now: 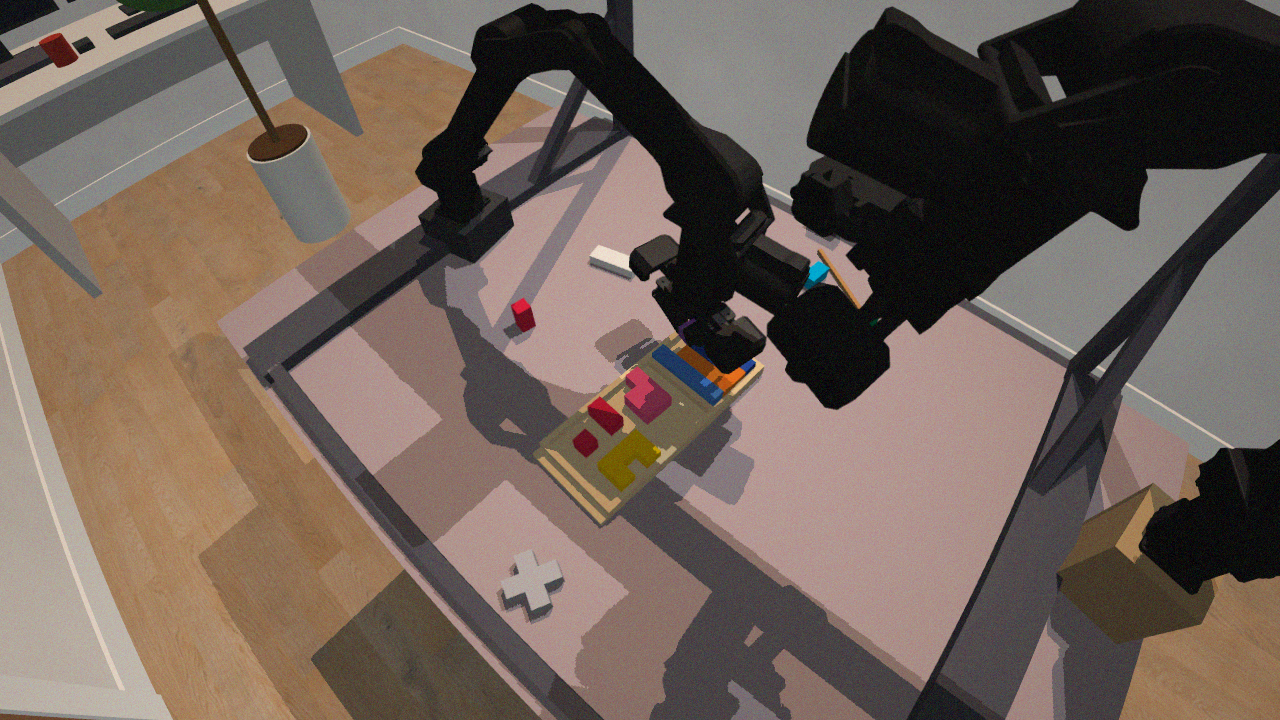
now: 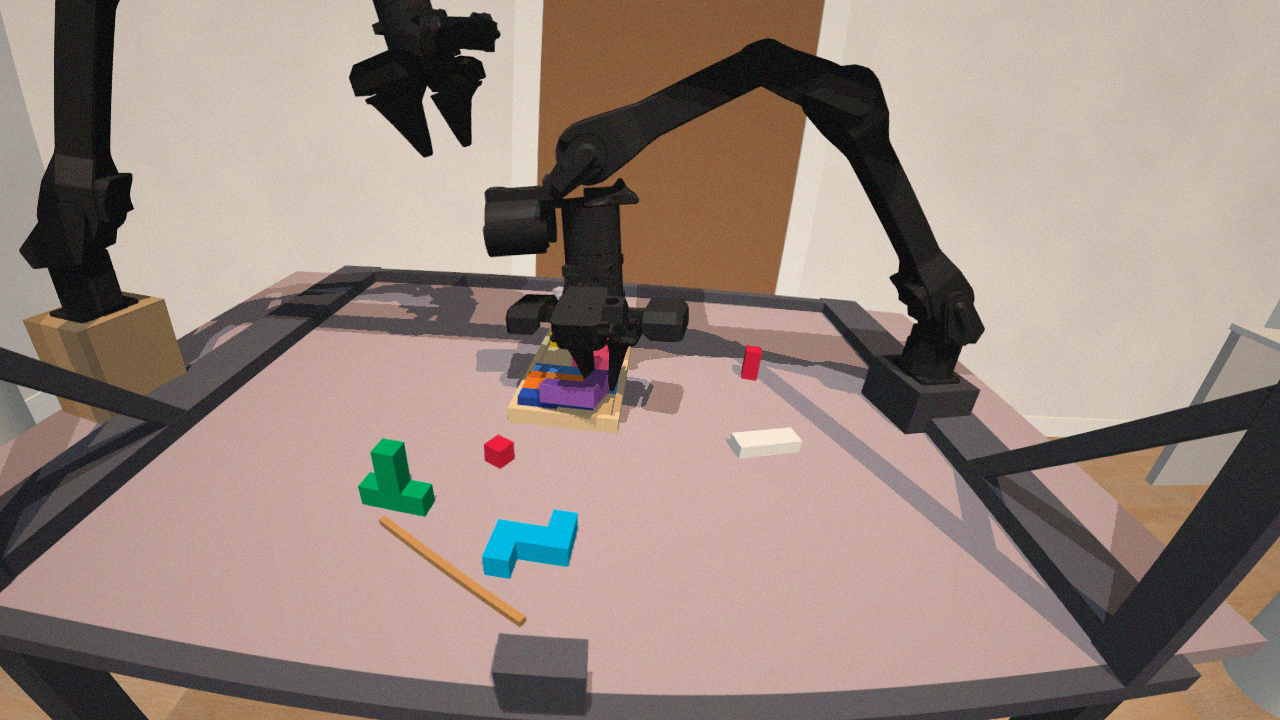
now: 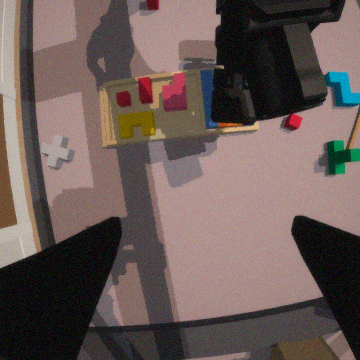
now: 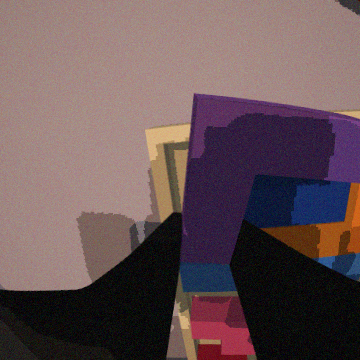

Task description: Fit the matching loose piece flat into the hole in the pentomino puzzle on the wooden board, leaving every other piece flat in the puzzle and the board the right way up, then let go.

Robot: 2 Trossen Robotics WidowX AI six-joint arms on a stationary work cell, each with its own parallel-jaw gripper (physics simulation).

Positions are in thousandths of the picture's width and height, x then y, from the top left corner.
Labels:
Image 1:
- my left gripper: 649,477
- my right gripper: 536,470
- wooden board: 539,576
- white bar: 475,359
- orange piece: 568,531
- pink piece: 505,555
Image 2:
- my left gripper: 351,210
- my right gripper: 471,540
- wooden board: 473,580
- purple V piece: 460,547
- green T-piece: 305,677
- cyan Z piece: 399,751
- white bar: 585,617
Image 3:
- my left gripper: 576,624
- my right gripper: 635,207
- wooden board: 485,346
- pink piece: 482,265
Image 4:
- my right gripper: 562,615
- purple V piece: 643,388
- pink piece: 588,882

